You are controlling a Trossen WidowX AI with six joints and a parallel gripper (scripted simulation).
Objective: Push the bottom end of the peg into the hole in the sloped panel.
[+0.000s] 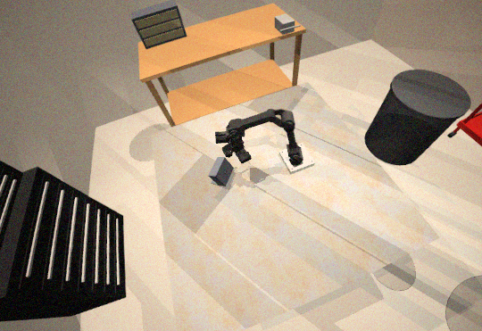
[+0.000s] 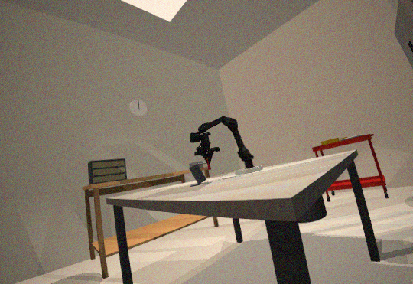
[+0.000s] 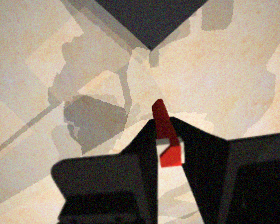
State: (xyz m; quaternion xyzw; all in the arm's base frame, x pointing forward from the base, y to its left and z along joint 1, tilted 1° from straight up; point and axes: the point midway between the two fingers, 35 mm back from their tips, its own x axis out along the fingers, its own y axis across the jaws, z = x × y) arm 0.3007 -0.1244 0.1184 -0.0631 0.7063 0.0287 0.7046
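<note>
Right now my gripper tip is 13 cm short of the grey sloped panel, 5 cm above it and 2 cm to the right of it. Round my gripper tip: red peg 2 cm above.
</note>
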